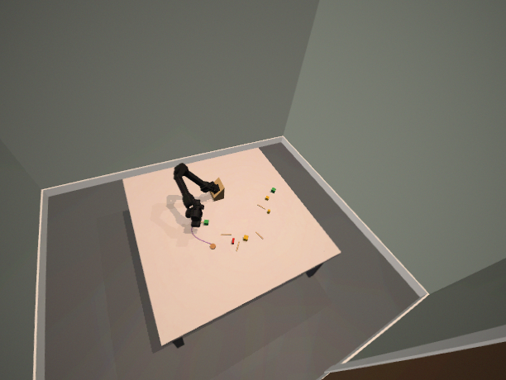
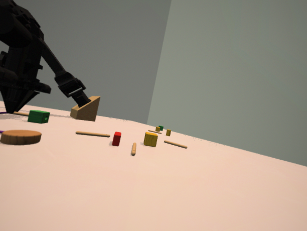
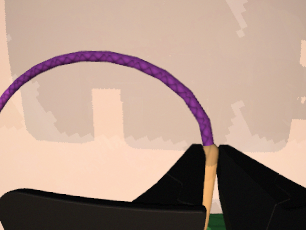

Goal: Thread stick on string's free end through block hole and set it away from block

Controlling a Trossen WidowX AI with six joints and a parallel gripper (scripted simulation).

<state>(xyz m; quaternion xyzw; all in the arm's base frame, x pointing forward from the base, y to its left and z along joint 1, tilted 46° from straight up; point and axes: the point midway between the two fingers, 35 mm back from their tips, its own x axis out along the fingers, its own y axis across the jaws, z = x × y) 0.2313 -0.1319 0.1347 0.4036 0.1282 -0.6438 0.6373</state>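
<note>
My gripper tip is 20 mm short of the green block and 60 mm to the right of it. The rest, counted from my gripper tip: red block (220 mm ahead, 200 mm to the left); then thin wooden stick (10 mm ahead, 20 mm to the left); then round wooden button (220 mm ahead, 60 mm to the left, 10 mm below).
</note>
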